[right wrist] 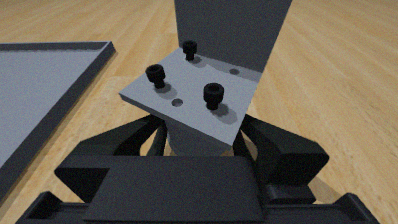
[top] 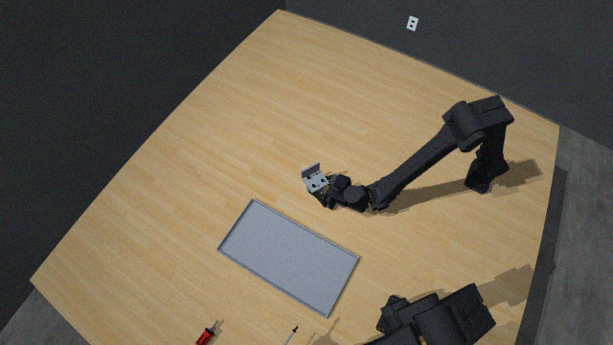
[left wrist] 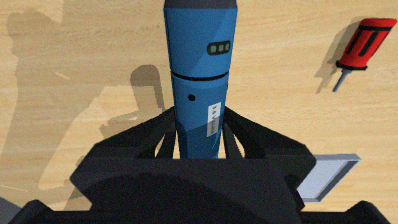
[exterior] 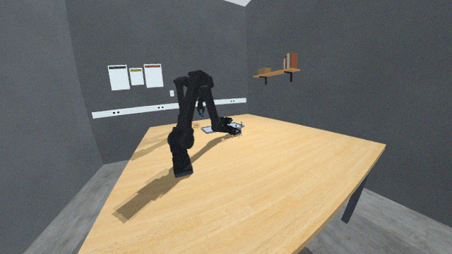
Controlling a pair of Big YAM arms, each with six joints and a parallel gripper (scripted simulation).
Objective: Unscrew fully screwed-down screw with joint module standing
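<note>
My right hand is 10 mm below the joint module. Also, from my right hand: grey bracket 50 mm above; grey tray 80 mm behind, 250 mm to the left, 20 mm below.
</note>
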